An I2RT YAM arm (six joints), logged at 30 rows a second.
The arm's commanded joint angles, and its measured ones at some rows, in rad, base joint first. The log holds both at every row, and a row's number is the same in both.
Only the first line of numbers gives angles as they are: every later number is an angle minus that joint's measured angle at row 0.
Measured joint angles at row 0:
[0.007 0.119 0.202 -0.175 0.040 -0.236]
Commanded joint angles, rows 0 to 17:
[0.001 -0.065 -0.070 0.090 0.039 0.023]
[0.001 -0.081 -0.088 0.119 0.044 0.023]
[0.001 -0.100 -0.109 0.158 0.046 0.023]
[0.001 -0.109 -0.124 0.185 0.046 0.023]
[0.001 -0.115 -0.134 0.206 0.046 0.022]
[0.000 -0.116 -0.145 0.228 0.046 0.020]
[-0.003 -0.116 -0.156 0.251 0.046 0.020]
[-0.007 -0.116 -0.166 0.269 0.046 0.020]
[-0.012 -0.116 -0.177 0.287 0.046 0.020]
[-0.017 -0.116 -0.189 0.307 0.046 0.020]
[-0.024 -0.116 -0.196 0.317 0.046 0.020]
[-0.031 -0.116 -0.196 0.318 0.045 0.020]
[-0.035 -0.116 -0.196 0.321 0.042 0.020]
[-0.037 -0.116 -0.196 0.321 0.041 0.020]
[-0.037 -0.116 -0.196 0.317 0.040 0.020]
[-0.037 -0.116 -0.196 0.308 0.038 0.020]
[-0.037 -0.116 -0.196 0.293 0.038 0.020]
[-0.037 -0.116 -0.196 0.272 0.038 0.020]
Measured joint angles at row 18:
[-0.032 -0.105 -0.190 0.303 0.034 0.007]
